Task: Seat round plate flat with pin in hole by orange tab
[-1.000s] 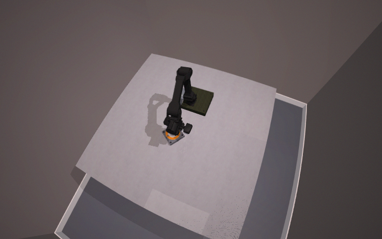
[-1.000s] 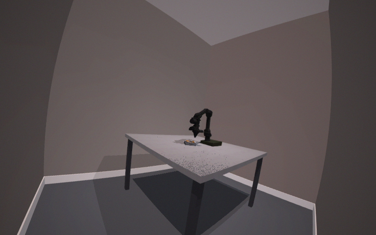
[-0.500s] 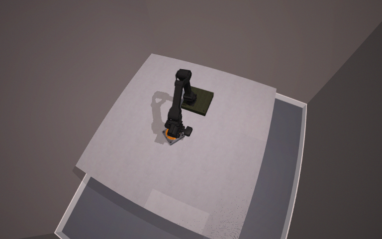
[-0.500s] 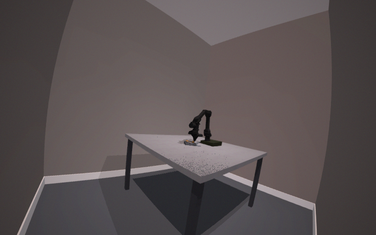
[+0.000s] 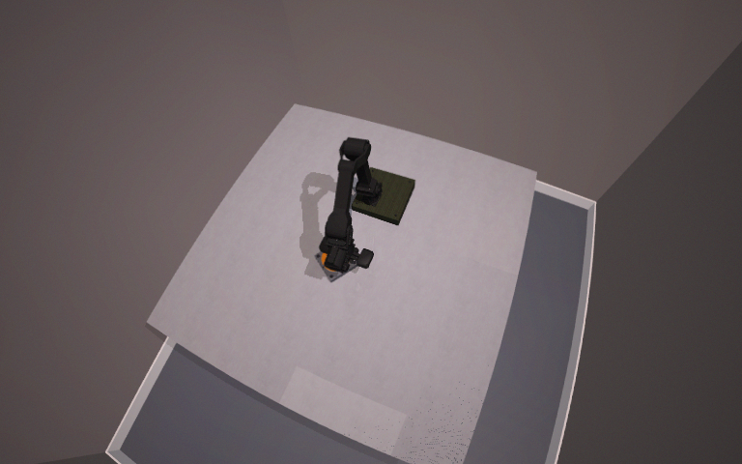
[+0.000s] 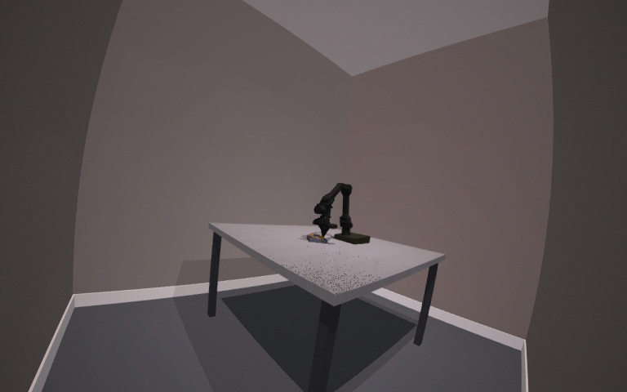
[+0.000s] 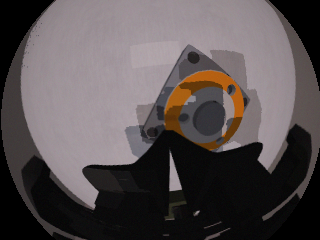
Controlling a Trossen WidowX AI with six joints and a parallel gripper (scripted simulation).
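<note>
My gripper tip is now 10 mm short of the round plate and 30 mm to the left of it.
</note>
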